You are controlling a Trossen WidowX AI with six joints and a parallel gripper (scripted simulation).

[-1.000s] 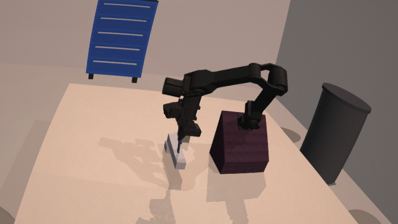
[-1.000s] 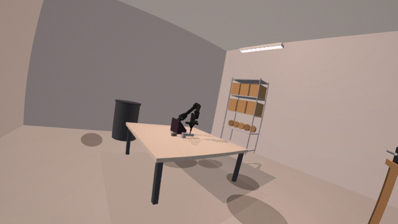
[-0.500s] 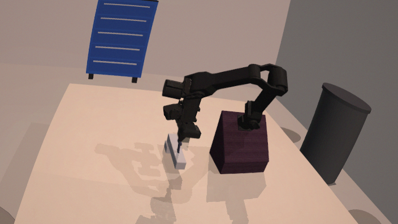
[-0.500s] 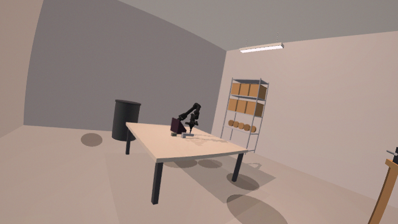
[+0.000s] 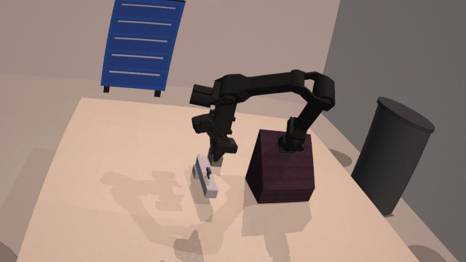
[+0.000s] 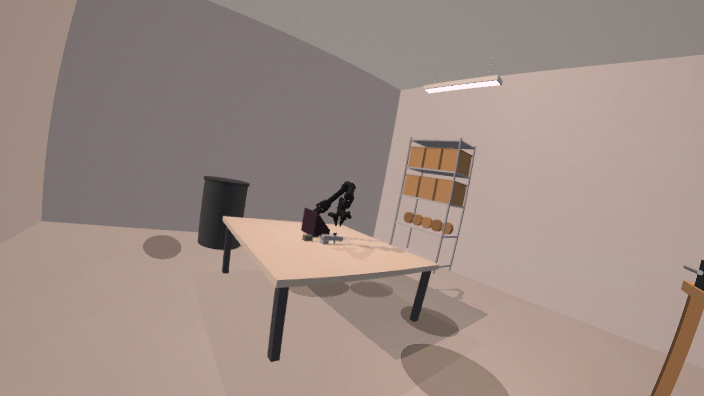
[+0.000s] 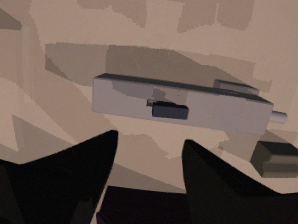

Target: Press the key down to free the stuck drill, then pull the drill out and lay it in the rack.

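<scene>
Now: gripper tip 9 cm to the left of the yellow drill and 9 cm above it. Also, from my gripper tip: dark key (8 cm below, 1 cm to the right); grey-blue block (10 cm below, 4 cm to the right); olive-grey rack (20 cm to the right, 12 cm below, 7 cm behind).
</scene>
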